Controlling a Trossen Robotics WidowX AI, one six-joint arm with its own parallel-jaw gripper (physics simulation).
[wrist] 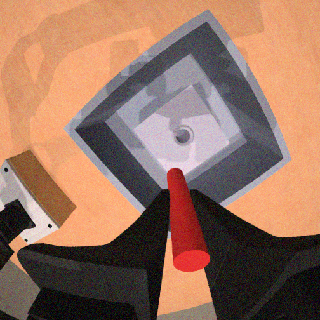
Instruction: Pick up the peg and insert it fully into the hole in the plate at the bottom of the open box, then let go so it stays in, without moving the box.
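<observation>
A red peg (186, 225) is held between the two black fingers of my gripper (178, 195), which is shut on it. The peg's far end overlaps the lower edge of the pale plate in the view. The open grey box (245, 100) lies beyond the fingers, and the peg appears above it. The light square plate (207, 142) lies on the box's bottom, with a round hole (183, 135) near its middle. The hole is visible and the peg's far end shows a little below it in the view. How high the peg's tip is above the plate is hard to tell.
A block with a brown side and a white, black-dotted face (42, 187) lies at the left, outside the box, with a black part in front of it. The box walls rise around the plate. Shadows fall across the orange table (280, 60).
</observation>
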